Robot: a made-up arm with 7 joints.
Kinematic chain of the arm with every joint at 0, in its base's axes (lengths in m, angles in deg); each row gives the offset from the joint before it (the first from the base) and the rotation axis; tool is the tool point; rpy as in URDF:
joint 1: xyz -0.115 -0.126 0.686 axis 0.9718 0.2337 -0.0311
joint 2: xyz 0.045 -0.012 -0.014 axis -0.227 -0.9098 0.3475
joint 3: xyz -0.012 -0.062 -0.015 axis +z
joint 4: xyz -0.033 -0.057 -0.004 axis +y
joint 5: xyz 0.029 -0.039 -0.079 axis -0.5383 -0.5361 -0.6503
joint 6: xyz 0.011 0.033 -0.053 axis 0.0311 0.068 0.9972
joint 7: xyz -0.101 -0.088 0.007 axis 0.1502 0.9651 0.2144
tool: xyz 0.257 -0.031 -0.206 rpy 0 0 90
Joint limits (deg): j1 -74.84..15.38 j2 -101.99..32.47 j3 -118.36..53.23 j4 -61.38..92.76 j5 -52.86..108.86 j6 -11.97..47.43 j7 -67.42..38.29
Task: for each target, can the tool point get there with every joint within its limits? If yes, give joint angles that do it. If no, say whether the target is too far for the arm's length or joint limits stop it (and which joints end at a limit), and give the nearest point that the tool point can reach.
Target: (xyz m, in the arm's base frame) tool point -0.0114 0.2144 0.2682
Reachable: no: joint limits stop it (at a limit: joint 1, joint 2, joint 3, joint 6, joint 7) | nearest point -0.0216 0.1786 0.3044 | short by 0.052 m
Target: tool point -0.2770 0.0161 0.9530
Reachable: yes | joints -51.60 -61.59 -87.91 -27.85 59.10 10.88 -35.60
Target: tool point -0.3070 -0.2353 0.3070
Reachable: yes | joints -6.97 9.97 -65.19 64.21 10.53 -3.14 -10.43
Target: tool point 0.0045 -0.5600 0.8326
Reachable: yes | joints -25.42 6.04 -41.30 -37.58 12.90 1.84 -11.43
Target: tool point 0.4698 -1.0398 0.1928
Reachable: no: too far | nearest point 0.1800 -0.5986 0.4333 | short by 0.580 m
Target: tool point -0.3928 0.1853 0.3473
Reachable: no: joint limits stop it (at a limit: joint 1, joint 6, joint 7) | nearest point -0.3639 0.1494 0.3780 | short by 0.055 m
